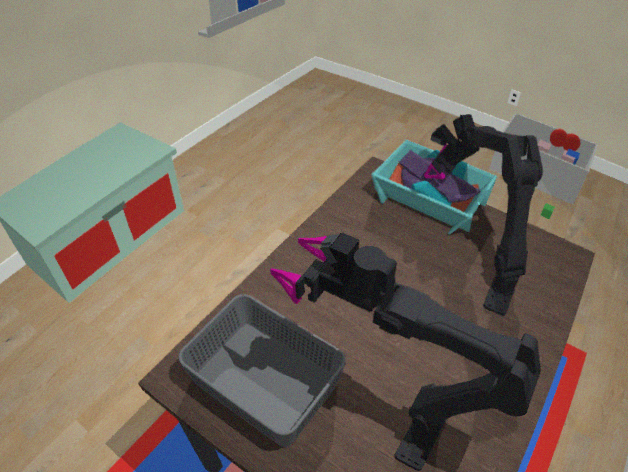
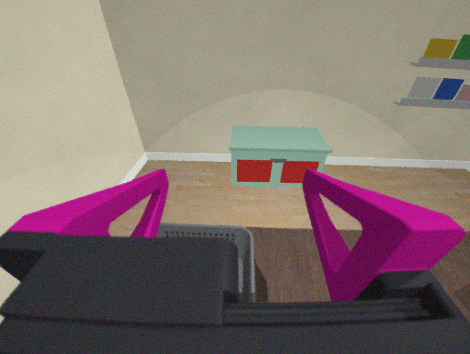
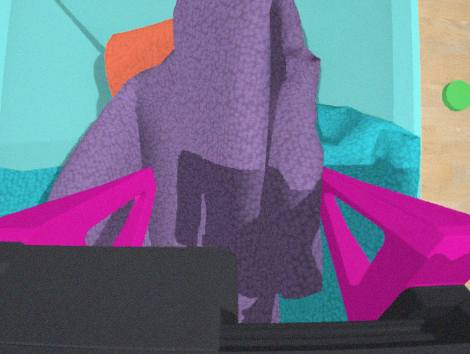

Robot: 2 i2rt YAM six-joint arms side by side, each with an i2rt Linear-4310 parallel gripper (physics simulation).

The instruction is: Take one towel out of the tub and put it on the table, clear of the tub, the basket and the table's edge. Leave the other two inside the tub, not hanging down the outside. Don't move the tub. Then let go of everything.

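A teal tub point(image 1: 421, 203) point(image 3: 45, 105) stands upright at the back of the table point(image 1: 355, 215). A rumpled purple towel point(image 1: 412, 164) point(image 3: 215, 100) lies on top inside it, over a teal towel point(image 1: 430, 191) point(image 3: 350, 132) and an orange towel point(image 1: 397, 174) point(image 3: 137, 50). My right gripper point(image 1: 439, 163) point(image 3: 234, 176) is open and empty, pointing down at the tub, its fingers on either side of the purple towel's middle. How near its tips are to the cloth is unclear. My left gripper point(image 1: 286, 255) point(image 2: 235, 176) is open and empty above the table's left edge, away from the tub.
A grey basket point(image 1: 236, 408) point(image 2: 245, 237) stands empty at the table's front left, near my left gripper. A pale green cabinet point(image 1: 86, 177) point(image 2: 275, 137) stands on the floor to the left. A grey cabinet point(image 1: 548, 172) stands on the floor behind the table, at the right.
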